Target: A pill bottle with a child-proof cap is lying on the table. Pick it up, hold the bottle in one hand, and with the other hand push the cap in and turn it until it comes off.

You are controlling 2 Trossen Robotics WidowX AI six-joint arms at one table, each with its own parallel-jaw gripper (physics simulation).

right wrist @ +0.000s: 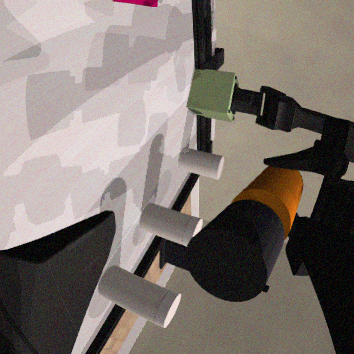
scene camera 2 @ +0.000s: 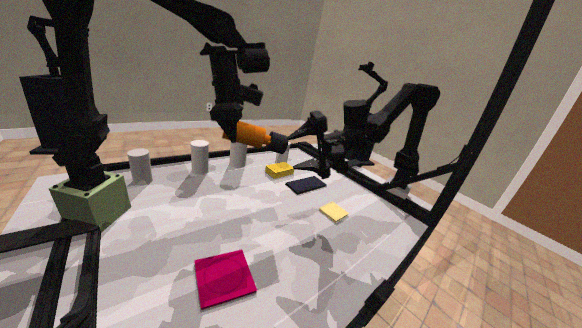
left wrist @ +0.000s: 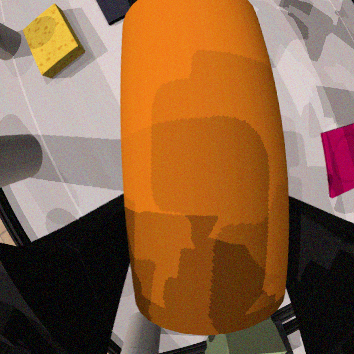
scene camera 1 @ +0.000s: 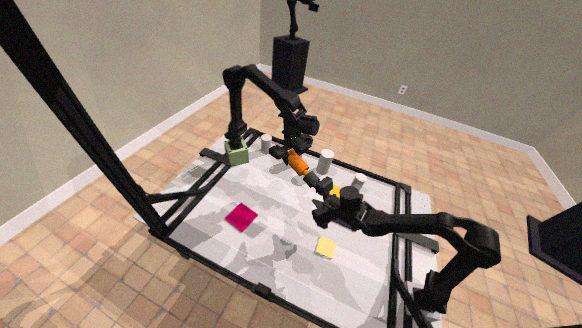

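An orange pill bottle (scene camera 1: 298,162) (scene camera 2: 251,134) (left wrist: 200,150) (right wrist: 272,187) is held tilted above the table, its dark grey cap (scene camera 1: 312,178) (scene camera 2: 278,142) (right wrist: 235,255) on its end and facing the right gripper. The left gripper (scene camera 1: 291,153) (scene camera 2: 230,129) (left wrist: 207,210) is shut on the bottle near its base end. The right gripper (scene camera 1: 319,200) (scene camera 2: 292,152) (right wrist: 207,225) is wide open and empty, its fingertips close to the cap's end face. Whether a finger touches the cap cannot be told. The cap is hidden in the left wrist view.
White cylinders (scene camera 1: 325,161) (scene camera 2: 199,157) (right wrist: 170,223) stand along the back edge. A yellow sponge (scene camera 1: 335,191) (scene camera 2: 279,170) (left wrist: 52,40) and a dark pad (scene camera 2: 306,185) lie below the right gripper. A pale yellow pad (scene camera 1: 326,247) and a magenta square (scene camera 1: 241,217) lie nearer the front.
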